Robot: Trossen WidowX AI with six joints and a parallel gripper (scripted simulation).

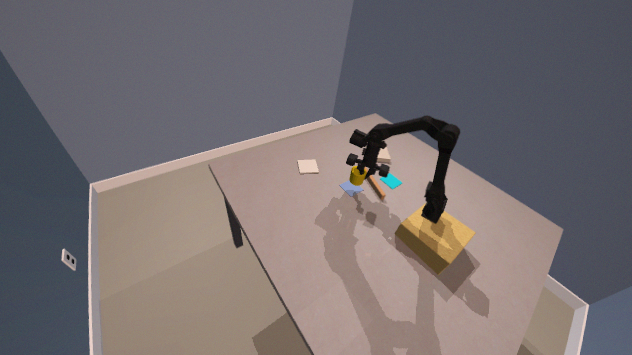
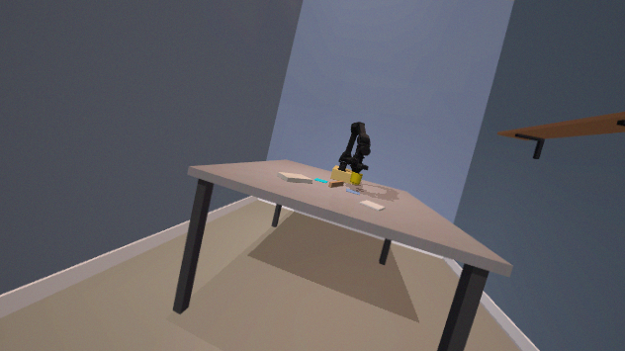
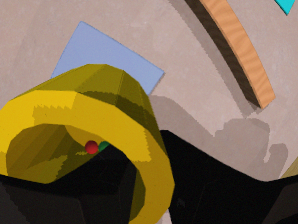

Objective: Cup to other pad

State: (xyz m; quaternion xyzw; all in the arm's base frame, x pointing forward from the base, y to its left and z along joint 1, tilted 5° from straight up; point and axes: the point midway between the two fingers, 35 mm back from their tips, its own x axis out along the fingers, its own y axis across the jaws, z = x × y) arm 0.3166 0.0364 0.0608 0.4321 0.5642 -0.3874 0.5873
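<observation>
Right now the teal pad is 80 mm behind my gripper tip, 200 mm to the right of it and 90 mm below it. Also, from my gripper tip: wooden bar: 20 mm behind, 90 mm to the right, 80 mm below; yellow cup: 20 mm ahead, 10 mm to the left; light blue pad: 40 mm ahead, 10 mm to the left, 90 mm below.
</observation>
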